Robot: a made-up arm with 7 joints.
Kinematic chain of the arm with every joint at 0, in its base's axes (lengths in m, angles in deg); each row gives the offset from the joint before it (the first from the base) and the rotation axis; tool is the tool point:
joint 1: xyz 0 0 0.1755 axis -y
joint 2: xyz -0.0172 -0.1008 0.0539 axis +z
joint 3: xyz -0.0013 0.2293 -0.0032 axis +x
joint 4: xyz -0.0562 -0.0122 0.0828 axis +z
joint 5: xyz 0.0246 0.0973 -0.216 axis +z
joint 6: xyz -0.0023 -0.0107 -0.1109 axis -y
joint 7: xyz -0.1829 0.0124 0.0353 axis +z
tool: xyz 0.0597 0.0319 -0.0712
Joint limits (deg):
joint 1: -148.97..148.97
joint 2: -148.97..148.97
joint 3: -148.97..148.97
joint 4: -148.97..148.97
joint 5: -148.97..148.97
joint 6: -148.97..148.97
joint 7: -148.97..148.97
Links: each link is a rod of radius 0.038 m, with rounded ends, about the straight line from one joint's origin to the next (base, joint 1, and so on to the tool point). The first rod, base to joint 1, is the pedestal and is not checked.
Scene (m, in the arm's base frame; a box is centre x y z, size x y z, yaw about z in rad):
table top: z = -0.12
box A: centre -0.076 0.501 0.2 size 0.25 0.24 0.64 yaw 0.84
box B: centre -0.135 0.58 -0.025 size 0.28 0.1 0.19 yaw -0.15
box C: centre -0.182 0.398 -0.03 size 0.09 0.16 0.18 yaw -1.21
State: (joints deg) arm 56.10 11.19 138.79 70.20 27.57 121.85 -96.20
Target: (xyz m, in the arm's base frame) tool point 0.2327 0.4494 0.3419
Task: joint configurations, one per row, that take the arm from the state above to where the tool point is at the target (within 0.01 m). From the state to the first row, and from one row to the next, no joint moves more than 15 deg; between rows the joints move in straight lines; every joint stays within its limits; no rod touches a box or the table.
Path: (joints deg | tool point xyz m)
1: 57.78 3.51 141.19 58.72 28.55 116.67 -95.57 | -0.4221 0.2328 0.3231
2: 59.46 -4.17 143.60 47.24 29.54 111.49 -94.93 | -0.3913 0.2374 0.3765
3: 61.14 -11.84 146.00 35.76 30.52 106.31 -94.30 | -0.3635 0.2327 0.4258
4: 62.83 -19.52 148.41 24.29 31.50 101.13 -93.66 | -0.3401 0.2200 0.4702
5: 58.46 -28.56 142.07 11.96 26.31 94.50 -93.56 | -0.2411 0.2569 0.5575
6: 54.10 -37.61 135.74 -0.37 21.12 87.88 -93.45 | -0.1262 0.2708 0.6224
7: 49.73 -46.65 129.40 -12.69 15.93 81.25 -93.35 | -0.0065 0.2614 0.6631
8: 42.17 -43.34 119.96 1.24 14.33 87.33 -93.36 | 0.0862 0.3009 0.6326
9: 34.60 -40.02 110.53 15.17 12.72 93.42 -93.37 | 0.1604 0.3399 0.5795
10: 27.03 -36.71 101.10 29.09 11.12 99.50 -93.38 | 0.2115 0.3784 0.5095
11: 19.47 -33.39 91.66 43.02 9.51 105.58 -93.39 | 0.2362 0.4157 0.4284
12: 11.90 -30.07 82.23 56.95 7.90 111.66 -93.40 | 0.2327 0.4494 0.3419

